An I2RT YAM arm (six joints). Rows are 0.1 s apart.
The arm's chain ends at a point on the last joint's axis. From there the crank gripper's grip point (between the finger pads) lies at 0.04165 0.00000 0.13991 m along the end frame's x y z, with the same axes.
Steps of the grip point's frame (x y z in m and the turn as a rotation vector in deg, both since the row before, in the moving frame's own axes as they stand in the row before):
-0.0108, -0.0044, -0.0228, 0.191, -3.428, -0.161
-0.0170, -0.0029, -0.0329, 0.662, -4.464, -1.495
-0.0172, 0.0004, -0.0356, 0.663, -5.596, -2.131
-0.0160, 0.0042, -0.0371, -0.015, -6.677, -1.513
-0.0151, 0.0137, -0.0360, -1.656, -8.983, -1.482
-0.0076, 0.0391, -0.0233, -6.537, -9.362, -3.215
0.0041, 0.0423, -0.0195, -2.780, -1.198, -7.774
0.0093, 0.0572, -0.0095, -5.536, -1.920, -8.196
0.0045, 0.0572, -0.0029, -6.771, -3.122, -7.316
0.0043, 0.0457, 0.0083, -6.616, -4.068, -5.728
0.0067, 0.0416, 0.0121, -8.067, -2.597, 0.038
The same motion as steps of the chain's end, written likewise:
-0.0024, -0.0038, -0.0250, 0.191, -3.428, -0.161
-0.0060, -0.0003, -0.0357, 0.662, -4.464, -1.495
-0.0033, 0.0033, -0.0390, 0.663, -5.596, -2.131
0.0006, 0.0050, -0.0410, -0.015, -6.677, -1.513
0.0072, 0.0104, -0.0407, -1.656, -8.983, -1.482
0.0153, 0.0245, -0.0274, -6.537, -9.362, -3.215
0.0069, 0.0409, -0.0203, -2.780, -1.198, -7.774
0.0134, 0.0493, -0.0104, -5.536, -1.920, -8.196
0.0114, 0.0454, -0.0043, -6.771, -3.122, -7.316
0.0137, 0.0331, 0.0064, -6.616, -4.068, -5.728
0.0131, 0.0218, 0.0117, -8.067, -2.597, 0.038

